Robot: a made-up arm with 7 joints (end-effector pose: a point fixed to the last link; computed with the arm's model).
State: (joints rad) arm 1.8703 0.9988 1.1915 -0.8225 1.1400 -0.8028 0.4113
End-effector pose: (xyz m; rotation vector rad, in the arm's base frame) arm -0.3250 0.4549 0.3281 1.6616 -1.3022 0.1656
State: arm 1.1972 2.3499 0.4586 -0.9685 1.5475 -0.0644 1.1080
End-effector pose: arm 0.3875 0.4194 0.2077 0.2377 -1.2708 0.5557
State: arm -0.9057 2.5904 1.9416 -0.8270 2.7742 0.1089 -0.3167
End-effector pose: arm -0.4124 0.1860 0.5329 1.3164 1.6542 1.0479
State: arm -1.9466 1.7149 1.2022 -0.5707 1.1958 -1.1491 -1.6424
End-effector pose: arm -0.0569 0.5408 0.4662 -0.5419 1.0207 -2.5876
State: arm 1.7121 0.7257 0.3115 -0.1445 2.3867 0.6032 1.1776
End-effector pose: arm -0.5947 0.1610 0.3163 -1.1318 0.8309 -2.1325
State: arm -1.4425 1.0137 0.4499 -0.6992 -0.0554 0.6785 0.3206
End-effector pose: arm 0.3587 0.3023 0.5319 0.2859 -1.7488 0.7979
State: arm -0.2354 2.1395 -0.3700 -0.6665 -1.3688 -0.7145 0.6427
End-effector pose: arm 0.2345 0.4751 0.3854 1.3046 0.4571 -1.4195
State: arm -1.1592 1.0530 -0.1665 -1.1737 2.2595 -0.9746 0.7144
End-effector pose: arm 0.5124 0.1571 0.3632 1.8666 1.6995 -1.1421
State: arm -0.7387 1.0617 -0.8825 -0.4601 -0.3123 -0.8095 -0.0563
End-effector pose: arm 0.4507 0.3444 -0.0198 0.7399 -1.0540 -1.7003
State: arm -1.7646 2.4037 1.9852 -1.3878 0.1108 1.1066 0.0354
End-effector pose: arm -0.4057 0.1701 -0.0224 0.0895 1.7961 -1.1242
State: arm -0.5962 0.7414 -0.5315 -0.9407 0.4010 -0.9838 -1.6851
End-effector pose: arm 0.5288 0.1483 -0.0926 2.0532 -1.7792 -1.4382
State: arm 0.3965 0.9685 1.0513 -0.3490 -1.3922 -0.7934 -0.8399
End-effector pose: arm -0.0670 0.5400 -0.0925 1.0060 0.1752 -1.6828
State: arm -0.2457 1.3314 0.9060 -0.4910 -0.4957 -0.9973 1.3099
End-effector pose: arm 0.1585 0.5649 0.2078 0.3424 -2.2068 0.0658
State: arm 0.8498 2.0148 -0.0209 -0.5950 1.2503 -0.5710 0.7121
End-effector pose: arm 0.1576 0.5605 0.2580 0.9154 -1.3893 0.0092
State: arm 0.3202 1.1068 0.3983 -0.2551 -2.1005 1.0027 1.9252
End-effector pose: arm -0.0041 0.5247 -0.1968 2.1005 -0.3627 -0.2357
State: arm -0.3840 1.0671 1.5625 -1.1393 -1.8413 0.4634 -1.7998
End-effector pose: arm 0.1232 0.5031 0.2719 1.1205 1.7454 -0.4473
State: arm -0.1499 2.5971 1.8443 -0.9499 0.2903 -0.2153 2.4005
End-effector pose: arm -0.1697 0.0356 0.6825 1.7923 2.2786 1.1239
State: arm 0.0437 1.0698 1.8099 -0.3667 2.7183 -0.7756 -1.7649
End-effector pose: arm 0.0169 0.5821 -0.0222 0.4715 -0.8850 2.7696
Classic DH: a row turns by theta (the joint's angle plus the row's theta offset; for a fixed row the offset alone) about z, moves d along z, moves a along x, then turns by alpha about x. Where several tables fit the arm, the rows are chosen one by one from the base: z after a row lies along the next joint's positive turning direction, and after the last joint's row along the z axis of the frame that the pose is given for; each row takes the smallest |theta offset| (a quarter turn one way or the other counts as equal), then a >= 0, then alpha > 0; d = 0 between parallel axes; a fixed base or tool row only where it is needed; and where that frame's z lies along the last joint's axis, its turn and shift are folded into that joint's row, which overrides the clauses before.
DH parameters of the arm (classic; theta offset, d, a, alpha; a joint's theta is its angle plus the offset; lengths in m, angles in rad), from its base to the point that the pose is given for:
base (fixed): 0 0.1699 -0.004 -1.2217
joint 1: 1.5708 -0.0069 0.0102 1.5708
joint 2: 1.2217 0.024 -0.009 -1.5708
joint 3: -1.5708 -0.269 0.041 -1.5708
joint 4: 0 -0.017 -0.034 1.5708
joint 5: 0 -0.363 0.028 -1.5708
joint 6: 0 0.039 0.005 1.5708
joint 7: -0.6202 0 0.0172 0
tool (fixed): 0.6202 0.042 0 0

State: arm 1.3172 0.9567 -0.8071 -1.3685 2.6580 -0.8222 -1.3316
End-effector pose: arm -0.4160 0.0899 -0.1810 0.7749 0.4681 0.4164
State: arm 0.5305 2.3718 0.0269 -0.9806 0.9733 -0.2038 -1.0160
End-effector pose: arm 0.3700 0.3851 0.3374 1.8368 -0.2229 -1.6574
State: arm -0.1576 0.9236 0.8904 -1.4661 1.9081 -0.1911 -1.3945
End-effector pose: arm 0.2737 0.4312 0.1866 0.9601 -2.1562 0.5810
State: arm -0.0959 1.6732 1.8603 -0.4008 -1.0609 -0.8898 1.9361
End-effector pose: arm -0.0419 0.5448 0.3758 0.1721 -2.6389 0.4428
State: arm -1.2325 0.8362 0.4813 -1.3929 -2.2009 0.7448 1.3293
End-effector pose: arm 0.4106 0.1178 0.5122 -2.0410 2.1060 -0.9394
